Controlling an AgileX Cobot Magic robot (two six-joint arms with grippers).
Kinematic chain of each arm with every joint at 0, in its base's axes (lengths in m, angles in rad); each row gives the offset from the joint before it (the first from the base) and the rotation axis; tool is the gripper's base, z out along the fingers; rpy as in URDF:
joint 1: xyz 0 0 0.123 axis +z
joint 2: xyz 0 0 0 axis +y
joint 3: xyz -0.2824 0 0.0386 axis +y
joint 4: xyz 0.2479 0 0.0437 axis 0.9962 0 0.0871
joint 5: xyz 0 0 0 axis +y
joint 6: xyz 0.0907 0 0.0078 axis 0.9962 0 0.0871
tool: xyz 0 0 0 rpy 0 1.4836 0
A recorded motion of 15 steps. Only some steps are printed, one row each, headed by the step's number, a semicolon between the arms.
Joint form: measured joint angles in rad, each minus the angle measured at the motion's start. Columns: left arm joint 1, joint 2, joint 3, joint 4, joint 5, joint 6; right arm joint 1, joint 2, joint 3, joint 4, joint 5, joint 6.
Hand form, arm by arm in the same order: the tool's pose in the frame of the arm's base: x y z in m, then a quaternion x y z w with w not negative. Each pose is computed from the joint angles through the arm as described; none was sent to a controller.
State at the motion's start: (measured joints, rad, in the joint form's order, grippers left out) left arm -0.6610 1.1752 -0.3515 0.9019 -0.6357 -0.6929; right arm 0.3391 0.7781 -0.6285 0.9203 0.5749 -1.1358
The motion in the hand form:
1: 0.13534 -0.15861 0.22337 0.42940 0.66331 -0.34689 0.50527; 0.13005 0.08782 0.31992 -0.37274 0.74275 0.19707 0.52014
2: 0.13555 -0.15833 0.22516 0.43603 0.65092 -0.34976 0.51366; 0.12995 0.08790 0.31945 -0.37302 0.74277 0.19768 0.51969
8: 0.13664 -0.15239 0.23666 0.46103 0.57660 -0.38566 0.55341; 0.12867 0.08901 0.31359 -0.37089 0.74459 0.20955 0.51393
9: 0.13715 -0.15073 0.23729 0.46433 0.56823 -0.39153 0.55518; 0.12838 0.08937 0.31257 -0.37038 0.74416 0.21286 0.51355
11: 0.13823 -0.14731 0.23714 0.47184 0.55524 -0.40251 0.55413; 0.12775 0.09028 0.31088 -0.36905 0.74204 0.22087 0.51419
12: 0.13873 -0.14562 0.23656 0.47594 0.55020 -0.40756 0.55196; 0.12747 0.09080 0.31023 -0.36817 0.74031 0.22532 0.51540
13: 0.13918 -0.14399 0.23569 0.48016 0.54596 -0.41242 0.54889; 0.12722 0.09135 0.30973 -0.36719 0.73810 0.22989 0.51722
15: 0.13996 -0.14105 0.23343 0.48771 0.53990 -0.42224 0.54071; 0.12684 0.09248 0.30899 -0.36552 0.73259 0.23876 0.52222
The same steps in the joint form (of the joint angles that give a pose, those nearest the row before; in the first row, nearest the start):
1: 0.0097 0.0013 0.0000 0.0050 -0.0283 0.0202; 0.0000 0.0000 0.0012 0.0020 0.0004 -0.0031
2: 0.0215 0.0023 0.0000 0.0123 -0.0601 0.0402; 0.0000 0.0000 0.0029 0.0047 0.0009 -0.0058
8: 0.1274 0.0111 -0.0005 0.1047 -0.2965 0.0869; 0.0000 0.0000 0.0254 0.0455 0.0053 -0.0307
9: 0.1493 0.0156 -0.0006 0.1284 -0.3328 0.0844; 0.0000 0.0000 0.0302 0.0593 0.0061 -0.0404
11: 0.1927 0.0277 -0.0008 0.1806 -0.3989 0.0755; 0.0000 0.0000 0.0399 0.0954 0.0075 -0.0667
12: 0.2133 0.0346 -0.0009 0.2075 -0.4284 0.0706; 0.0000 0.0000 0.0448 0.1177 0.0076 -0.0836
13: 0.2329 0.0422 -0.0010 0.2342 -0.4559 0.0658; 0.0000 0.0000 0.0497 0.1425 0.0073 -0.1029
15: 0.2676 0.0585 -0.0012 0.2844 -0.5044 0.0555; 0.0000 0.0003 0.0593 0.1968 0.0063 -0.1478

